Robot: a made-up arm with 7 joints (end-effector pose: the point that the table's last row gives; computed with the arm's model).
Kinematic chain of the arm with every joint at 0, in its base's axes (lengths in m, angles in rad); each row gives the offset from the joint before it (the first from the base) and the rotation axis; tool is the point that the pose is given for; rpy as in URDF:
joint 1: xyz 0 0 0.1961 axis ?
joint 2: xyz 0 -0.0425 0.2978 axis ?
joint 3: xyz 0 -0.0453 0.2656 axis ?
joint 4: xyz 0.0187 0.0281 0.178 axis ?
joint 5: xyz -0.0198 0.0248 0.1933 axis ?
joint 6: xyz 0 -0.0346 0.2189 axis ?
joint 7: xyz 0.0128 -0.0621 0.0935 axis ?
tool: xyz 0 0 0 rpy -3.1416 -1.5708 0
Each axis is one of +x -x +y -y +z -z.
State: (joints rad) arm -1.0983 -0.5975 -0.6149 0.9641 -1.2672 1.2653 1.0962
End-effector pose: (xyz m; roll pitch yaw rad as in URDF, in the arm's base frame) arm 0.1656 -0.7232 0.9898 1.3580 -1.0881 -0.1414
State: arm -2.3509 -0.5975 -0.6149 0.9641 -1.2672 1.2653 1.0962
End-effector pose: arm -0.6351 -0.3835 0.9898 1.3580 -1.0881 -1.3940
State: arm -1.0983 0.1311 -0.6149 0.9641 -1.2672 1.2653 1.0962
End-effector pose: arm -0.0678 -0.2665 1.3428 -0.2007 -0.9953 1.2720
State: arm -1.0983 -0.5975 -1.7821 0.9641 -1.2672 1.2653 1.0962
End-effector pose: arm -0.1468 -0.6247 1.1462 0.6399 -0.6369 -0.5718
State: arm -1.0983 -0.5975 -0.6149 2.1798 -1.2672 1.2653 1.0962
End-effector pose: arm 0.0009 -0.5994 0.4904 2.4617 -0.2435 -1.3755
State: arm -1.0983 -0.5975 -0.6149 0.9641 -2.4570 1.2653 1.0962
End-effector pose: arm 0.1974 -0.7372 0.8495 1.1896 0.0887 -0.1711
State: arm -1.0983 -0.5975 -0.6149 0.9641 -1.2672 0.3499 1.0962
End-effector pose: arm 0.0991 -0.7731 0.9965 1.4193 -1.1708 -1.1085
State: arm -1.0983 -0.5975 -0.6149 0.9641 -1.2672 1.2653 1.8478
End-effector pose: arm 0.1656 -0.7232 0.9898 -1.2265 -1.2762 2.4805
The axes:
joint 1: +z
joint 2: -y
joint 3: +z
joint 4: +y
joint 5: +z
joint 6: -y
joint 7: +x

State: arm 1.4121 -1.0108 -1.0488 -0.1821 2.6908 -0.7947 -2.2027
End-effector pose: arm 0.0343 0.8142 0.8899 2.0875 -0.4242 -1.0920
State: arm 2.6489 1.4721 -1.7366 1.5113 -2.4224 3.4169 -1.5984
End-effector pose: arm 0.6872 0.1235 0.6091 -0.0406 0.9429 2.7482
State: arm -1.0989 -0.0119 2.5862 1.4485 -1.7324 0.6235 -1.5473
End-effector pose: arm -0.1451 0.4586 1.1110 0.1991 1.3637 0.7304
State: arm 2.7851 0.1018 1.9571 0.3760 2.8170 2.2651 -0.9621
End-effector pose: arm 0.2269 -0.1728 1.2185 -1.0461 0.3142 -3.1159
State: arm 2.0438 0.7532 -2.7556 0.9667 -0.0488 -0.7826 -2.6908
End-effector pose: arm 0.5323 -0.5853 0.6948 -2.9137 -0.8895 1.8794
